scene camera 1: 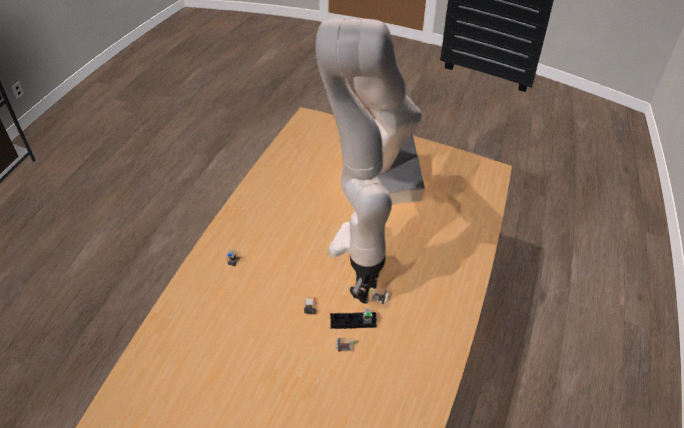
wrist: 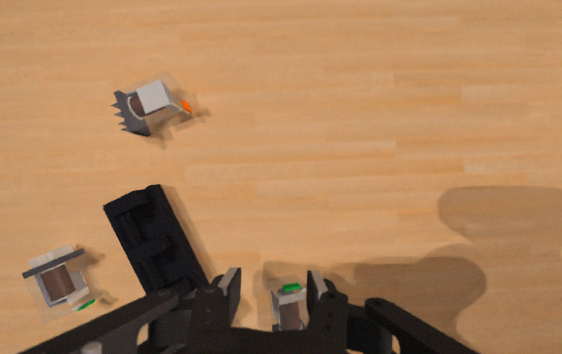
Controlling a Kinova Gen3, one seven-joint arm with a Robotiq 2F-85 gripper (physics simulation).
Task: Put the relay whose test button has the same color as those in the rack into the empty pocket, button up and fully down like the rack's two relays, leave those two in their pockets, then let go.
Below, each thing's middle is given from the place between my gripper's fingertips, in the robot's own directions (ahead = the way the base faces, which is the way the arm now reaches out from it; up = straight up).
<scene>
I see the black rack (wrist: 143, 220) 70 mm ahead of my hand, 10 mm to the right of it and 10 mm below it. Round my hand: orange-button relay (wrist: 157, 103) 120 mm to the right, 70 mm ahead, 10 mm below.
</scene>
